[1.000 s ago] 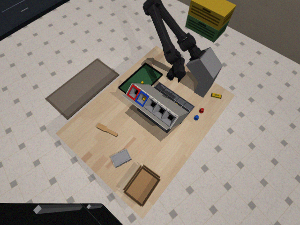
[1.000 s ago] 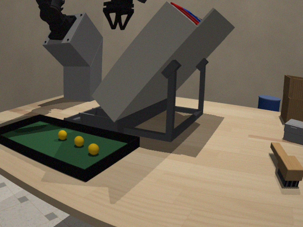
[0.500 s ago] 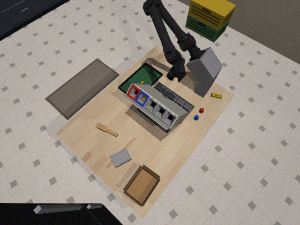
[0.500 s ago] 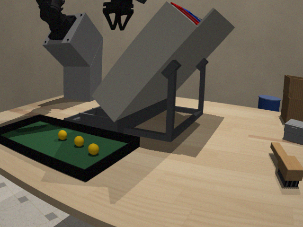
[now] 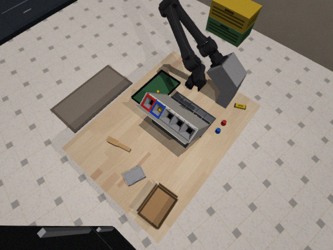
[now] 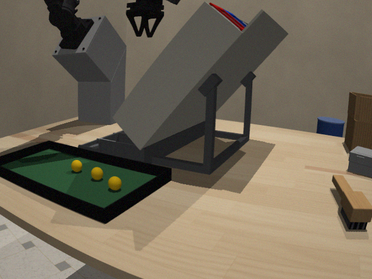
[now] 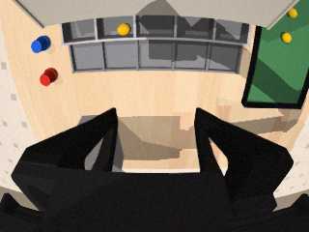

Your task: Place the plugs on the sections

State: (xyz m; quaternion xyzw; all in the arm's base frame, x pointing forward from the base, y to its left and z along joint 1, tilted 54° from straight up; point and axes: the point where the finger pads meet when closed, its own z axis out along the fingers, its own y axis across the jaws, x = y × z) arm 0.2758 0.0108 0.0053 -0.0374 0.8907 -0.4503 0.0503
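My hand is 330 mm to the left of the green marble tray, 290 mm above it and 30 mm short of it. The rest, counted from my hand: blue band (300 mm ahead, 70 mm to the right, 20 mm above); then sloped grey cover (150 mm ahead, 90 mm below, 10 mm to the left); then grey box (650 mm ahead, 280 mm below, 40 mm to the left).
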